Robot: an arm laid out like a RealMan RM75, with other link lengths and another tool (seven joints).
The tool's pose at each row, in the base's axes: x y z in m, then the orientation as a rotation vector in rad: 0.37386 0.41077 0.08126 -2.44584 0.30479 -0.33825; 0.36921 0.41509 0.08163 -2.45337 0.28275 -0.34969; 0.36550 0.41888 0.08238 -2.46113 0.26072 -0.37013; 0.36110 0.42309 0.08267 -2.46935 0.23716 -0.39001; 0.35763 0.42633 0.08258 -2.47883 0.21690 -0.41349; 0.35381 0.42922 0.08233 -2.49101 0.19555 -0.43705; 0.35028 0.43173 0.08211 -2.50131 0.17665 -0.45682; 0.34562 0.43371 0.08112 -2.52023 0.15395 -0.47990; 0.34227 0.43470 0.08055 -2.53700 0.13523 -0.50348; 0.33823 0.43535 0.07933 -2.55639 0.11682 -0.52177
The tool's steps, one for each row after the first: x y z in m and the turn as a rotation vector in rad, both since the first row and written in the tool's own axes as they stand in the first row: -0.00560 -0.00293 0.00071 -0.00342 0.00257 -0.01971; -0.01010 -0.00581 0.00113 -0.00744 0.01164 -0.04175; -0.01544 -0.00863 0.00192 -0.01193 0.01992 -0.06474; -0.01969 -0.01060 0.00273 -0.01861 0.03160 -0.08652; -0.02418 -0.01215 0.00336 -0.02806 0.04301 -0.10946; -0.02828 -0.01346 0.00385 -0.03617 0.05232 -0.12934; -0.03342 -0.01374 0.00426 -0.05260 0.06290 -0.15395; -0.03696 -0.01369 0.00420 -0.06782 0.07478 -0.17545; -0.04115 -0.01289 0.00423 -0.08558 0.08290 -0.19563
